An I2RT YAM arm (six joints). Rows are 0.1 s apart.
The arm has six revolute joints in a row. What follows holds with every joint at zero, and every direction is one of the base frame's. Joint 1 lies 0.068 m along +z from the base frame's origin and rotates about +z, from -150 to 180 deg. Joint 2 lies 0.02 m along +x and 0.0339 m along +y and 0.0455 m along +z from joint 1 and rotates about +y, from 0 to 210 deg. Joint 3 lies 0.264 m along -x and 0.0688 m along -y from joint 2 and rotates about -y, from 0 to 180 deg. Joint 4 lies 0.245 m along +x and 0.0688 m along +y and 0.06 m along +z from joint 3 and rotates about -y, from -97 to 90 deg. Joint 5 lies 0.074 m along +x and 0.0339 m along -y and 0.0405 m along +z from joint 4 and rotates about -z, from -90 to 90 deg. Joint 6 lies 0.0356 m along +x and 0.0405 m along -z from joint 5 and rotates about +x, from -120 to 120 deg. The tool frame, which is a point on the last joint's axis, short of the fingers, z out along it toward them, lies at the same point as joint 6; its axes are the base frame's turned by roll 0, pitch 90 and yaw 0 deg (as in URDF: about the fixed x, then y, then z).
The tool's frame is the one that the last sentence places.
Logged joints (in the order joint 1, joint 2, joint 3, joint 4, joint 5, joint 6), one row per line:
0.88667, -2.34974, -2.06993, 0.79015, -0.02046, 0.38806
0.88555, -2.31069, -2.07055, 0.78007, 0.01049, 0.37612
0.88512, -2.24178, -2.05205, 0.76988, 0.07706, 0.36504
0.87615, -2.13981, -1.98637, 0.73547, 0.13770, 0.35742
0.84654, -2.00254, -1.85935, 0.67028, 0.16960, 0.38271
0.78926, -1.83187, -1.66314, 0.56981, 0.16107, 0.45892
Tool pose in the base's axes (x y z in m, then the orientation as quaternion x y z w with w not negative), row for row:
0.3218, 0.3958, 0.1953, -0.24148, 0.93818, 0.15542, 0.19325
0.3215, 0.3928, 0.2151, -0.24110, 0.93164, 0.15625, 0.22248
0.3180, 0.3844, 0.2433, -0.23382, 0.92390, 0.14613, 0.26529
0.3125, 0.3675, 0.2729, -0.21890, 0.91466, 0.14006, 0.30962
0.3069, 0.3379, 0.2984, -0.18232, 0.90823, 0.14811, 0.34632
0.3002, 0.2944, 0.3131, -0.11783, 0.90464, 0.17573, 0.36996
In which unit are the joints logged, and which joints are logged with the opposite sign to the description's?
The joints are logged in radians. Opposite sign: joint 2, joint 3, joint 4.
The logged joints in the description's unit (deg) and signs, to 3 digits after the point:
50.802, 134.630, 118.598, -45.272, -1.172, 22.234
50.738, 132.393, 118.634, -44.695, 0.601, 21.550
50.714, 128.445, 117.574, -44.111, 4.415, 20.915
50.200, 122.602, 113.811, -42.139, 7.890, 20.479
48.503, 114.737, 106.533, -38.404, 9.717, 21.928
45.221, 104.958, 95.291, -32.648, 9.229, 26.294

